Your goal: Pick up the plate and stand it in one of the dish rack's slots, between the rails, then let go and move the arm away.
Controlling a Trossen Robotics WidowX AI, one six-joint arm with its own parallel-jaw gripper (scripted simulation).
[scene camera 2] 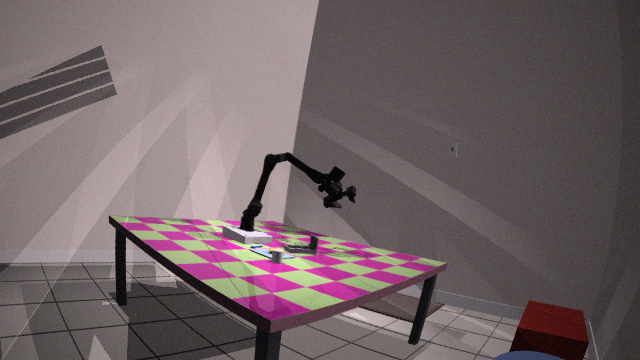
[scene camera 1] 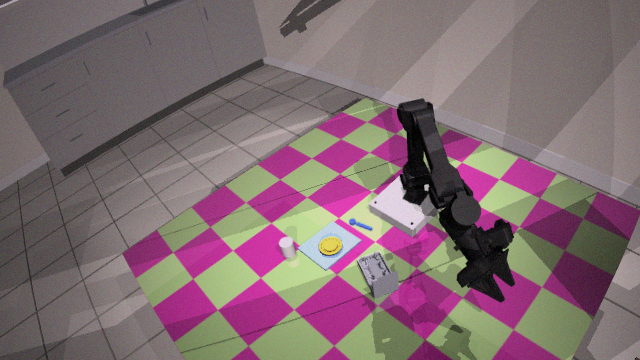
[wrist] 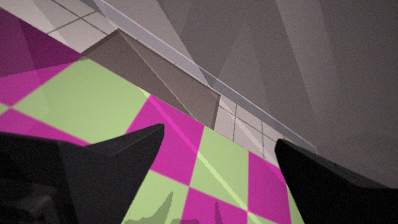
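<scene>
My gripper [scene camera 1: 508,293] is open and holding nothing, and you'd find it in the wrist view too [wrist: 219,137]. There's also a grey dish rack [scene camera 1: 380,279], but in the wrist view the rack is out of frame.
</scene>
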